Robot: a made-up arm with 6 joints. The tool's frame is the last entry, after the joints. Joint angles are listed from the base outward. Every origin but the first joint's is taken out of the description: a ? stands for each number. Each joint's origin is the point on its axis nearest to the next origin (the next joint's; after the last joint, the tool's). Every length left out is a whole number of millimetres.
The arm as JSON. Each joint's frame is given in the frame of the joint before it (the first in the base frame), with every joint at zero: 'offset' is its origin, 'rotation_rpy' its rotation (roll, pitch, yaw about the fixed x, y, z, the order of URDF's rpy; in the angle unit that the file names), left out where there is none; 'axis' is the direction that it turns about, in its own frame. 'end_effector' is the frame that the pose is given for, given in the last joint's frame.
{
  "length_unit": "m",
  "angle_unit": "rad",
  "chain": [
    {
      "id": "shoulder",
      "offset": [
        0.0,
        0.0,
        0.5
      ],
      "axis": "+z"
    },
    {
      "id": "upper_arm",
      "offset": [
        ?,
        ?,
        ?
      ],
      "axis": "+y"
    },
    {
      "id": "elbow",
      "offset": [
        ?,
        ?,
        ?
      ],
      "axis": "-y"
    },
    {
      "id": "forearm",
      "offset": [
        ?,
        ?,
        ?
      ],
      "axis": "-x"
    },
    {
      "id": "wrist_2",
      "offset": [
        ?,
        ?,
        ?
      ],
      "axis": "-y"
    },
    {
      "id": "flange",
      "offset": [
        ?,
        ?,
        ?
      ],
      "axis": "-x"
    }
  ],
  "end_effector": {
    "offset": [
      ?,
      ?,
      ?
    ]
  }
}
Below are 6 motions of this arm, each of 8 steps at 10 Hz.
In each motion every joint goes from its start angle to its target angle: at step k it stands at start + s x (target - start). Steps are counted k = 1, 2, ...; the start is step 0. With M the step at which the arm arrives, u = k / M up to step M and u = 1 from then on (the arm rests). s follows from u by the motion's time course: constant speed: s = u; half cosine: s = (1 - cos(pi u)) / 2; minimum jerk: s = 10 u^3 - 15 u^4 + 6 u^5.
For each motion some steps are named. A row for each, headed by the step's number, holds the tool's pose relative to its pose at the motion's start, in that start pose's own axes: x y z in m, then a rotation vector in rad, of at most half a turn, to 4 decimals.
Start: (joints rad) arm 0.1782 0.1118 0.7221 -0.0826 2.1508 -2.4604
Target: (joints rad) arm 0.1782 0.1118 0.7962 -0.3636 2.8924 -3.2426
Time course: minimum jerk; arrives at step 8
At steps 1, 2, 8:
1: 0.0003 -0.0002 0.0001 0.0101 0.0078 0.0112
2: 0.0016 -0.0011 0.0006 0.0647 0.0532 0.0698
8: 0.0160 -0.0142 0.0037 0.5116 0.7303 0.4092

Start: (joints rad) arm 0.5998 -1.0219 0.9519 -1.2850 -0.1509 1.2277
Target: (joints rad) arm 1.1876 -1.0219 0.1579 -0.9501 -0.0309 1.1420
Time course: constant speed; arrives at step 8
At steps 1, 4, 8:
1: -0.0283 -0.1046 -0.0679 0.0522 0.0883 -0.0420
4: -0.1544 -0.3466 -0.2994 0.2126 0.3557 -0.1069
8: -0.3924 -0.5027 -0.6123 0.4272 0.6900 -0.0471

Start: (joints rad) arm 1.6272 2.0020 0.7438 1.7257 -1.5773 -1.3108
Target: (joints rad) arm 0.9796 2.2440 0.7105 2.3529 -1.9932 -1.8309
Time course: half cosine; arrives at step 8
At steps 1, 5, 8:
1: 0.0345 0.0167 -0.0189 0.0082 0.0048 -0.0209
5: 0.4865 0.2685 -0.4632 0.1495 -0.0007 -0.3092
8: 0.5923 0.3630 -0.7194 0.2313 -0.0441 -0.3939

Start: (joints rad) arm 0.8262 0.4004 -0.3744 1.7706 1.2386 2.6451
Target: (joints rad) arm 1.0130 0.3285 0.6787 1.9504 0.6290 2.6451
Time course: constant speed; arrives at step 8
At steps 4, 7, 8:
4: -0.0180 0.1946 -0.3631 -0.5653 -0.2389 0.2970
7: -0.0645 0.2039 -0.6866 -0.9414 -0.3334 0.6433
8: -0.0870 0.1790 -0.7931 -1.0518 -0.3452 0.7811

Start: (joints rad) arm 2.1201 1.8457 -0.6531 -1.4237 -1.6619 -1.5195
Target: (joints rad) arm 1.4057 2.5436 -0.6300 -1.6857 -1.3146 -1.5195
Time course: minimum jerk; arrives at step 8
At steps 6, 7, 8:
6: -0.1472 0.6720 0.1455 0.5886 0.4116 -0.3152
7: -0.1154 0.7262 0.1666 0.6524 0.4184 -0.3523
8: -0.1088 0.7356 0.1704 0.6641 0.4189 -0.3592

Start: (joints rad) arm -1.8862 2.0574 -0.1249 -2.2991 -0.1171 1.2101
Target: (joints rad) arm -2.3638 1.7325 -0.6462 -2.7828 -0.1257 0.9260
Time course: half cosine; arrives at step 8
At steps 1, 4, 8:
1: -0.0208 -0.0086 0.0088 0.0453 0.0091 -0.0002
4: -0.2633 -0.1492 0.1157 0.5896 0.1244 -0.0265
8: -0.4972 -0.3712 0.2117 1.1625 0.2556 -0.1106

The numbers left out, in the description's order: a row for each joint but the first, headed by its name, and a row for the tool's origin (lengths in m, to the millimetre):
upper_arm: 0.0 0.0 0.0
elbow: 0.0 0.0 1.463
forearm: 0.696 0.0 0.0
wrist_2: 0.0 -0.114 0.0
flange: 0.0 0.0 0.0
tool: 0.0 0.0 0.0

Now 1 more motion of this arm.
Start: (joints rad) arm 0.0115 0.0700 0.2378 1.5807 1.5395 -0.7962
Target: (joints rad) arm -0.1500 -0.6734 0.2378 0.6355 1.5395 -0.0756
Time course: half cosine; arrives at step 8
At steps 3, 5, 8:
3: -0.0648 0.1343 0.3999 -0.4467 -0.1677 -0.2316
5: -0.0835 0.4253 0.8274 -0.9909 -0.3821 -0.5020
8: -0.0480 0.7353 1.0921 -1.3943 -0.5810 -0.7156

